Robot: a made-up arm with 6 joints.
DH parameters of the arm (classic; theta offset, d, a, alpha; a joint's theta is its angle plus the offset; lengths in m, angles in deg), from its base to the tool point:
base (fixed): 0 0.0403 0 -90
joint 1: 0 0.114 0.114 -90
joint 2: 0 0.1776 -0.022 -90
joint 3: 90 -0.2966 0.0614 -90
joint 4: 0 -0.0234 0.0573 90
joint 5: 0 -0.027 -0.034 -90
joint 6: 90 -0.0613 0.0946 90
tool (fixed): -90 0.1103 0 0
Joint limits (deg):
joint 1: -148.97..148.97
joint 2: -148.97..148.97
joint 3: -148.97..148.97
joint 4: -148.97..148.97
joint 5: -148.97..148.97
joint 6: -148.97..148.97
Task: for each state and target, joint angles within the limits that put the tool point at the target. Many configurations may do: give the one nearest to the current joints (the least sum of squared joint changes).
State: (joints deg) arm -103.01 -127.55 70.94 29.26 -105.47 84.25
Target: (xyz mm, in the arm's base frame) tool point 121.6 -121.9 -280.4
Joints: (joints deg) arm -69.61 -121.60 74.67 32.00 -93.85 60.32
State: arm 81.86 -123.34 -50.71 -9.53 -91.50 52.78
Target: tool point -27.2 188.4 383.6
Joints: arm 97.69 -89.40 -53.27 -25.30 -96.33 54.11
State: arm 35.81 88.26 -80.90 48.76 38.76 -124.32
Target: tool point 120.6 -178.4 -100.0
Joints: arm 20.69 134.99 -47.24 27.25 45.56 -117.35
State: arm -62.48 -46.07 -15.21 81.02 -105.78 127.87
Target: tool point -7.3 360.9 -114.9
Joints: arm -63.80 -22.24 -29.82 79.72 -98.96 139.57
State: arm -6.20 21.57 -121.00 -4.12 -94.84 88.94
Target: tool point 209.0 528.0 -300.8
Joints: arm 23.09 15.73 -141.07 -16.25 -97.42 63.94
